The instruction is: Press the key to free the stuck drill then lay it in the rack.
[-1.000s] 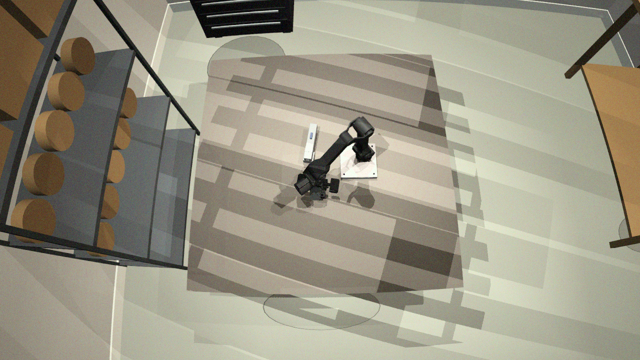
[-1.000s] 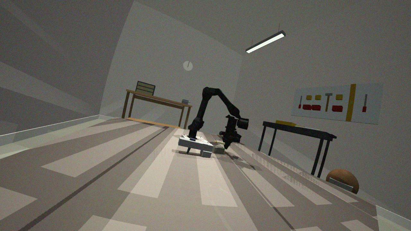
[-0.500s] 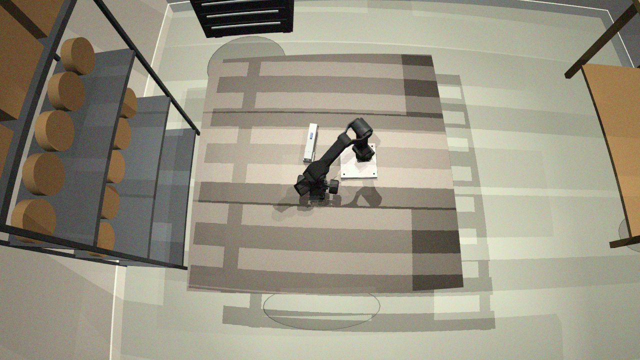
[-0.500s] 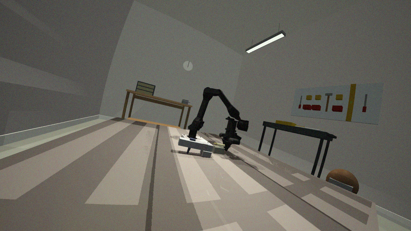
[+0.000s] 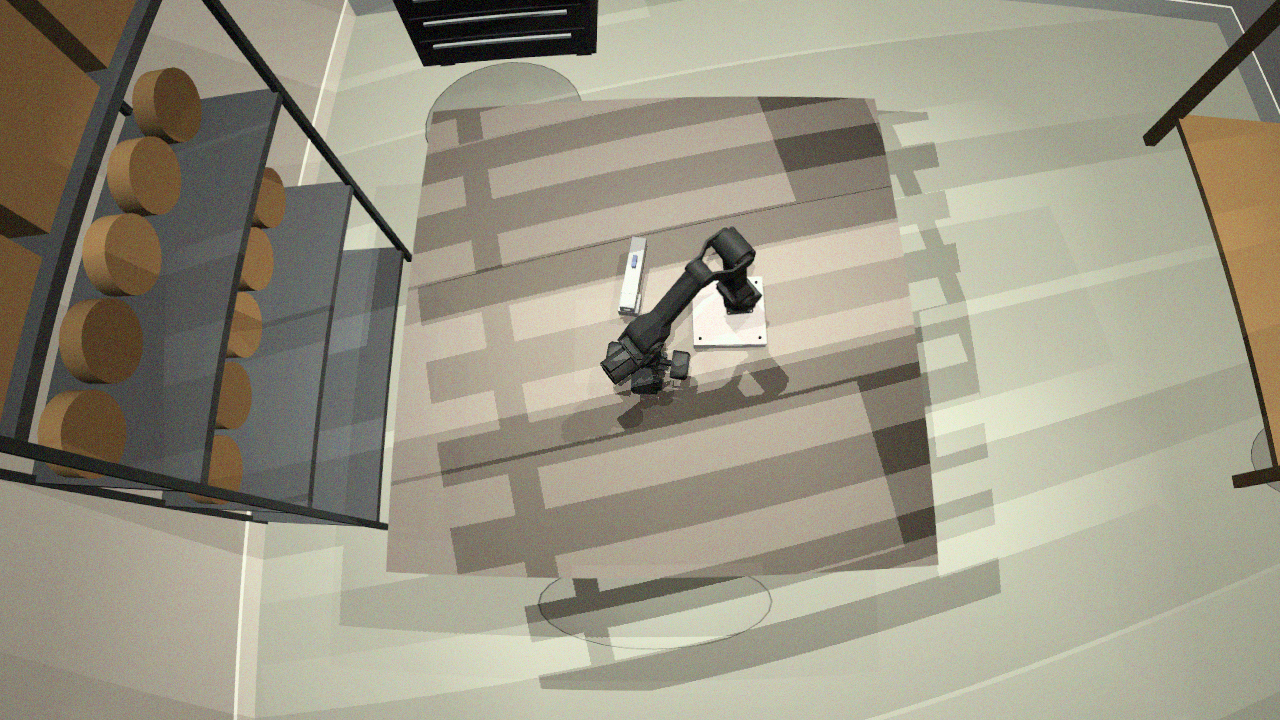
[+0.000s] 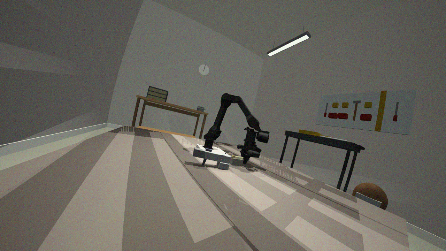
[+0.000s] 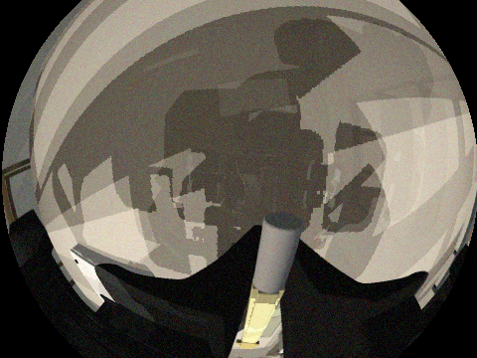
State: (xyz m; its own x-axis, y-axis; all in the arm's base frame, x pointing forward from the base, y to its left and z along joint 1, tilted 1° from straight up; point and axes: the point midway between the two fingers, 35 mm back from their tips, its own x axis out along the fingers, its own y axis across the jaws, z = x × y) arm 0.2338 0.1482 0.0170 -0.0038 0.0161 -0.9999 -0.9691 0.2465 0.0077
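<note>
Right now my gripper tip is 4 cm to the left of the drill, 3 cm below it and 1 cm past it. From my gripper tip the other things lie so: blue key 26 cm to the right, 4 cm above, 1 cm ahead; dark grey rack 5 cm to the right, 2 cm behind, 1 cm above.
</note>
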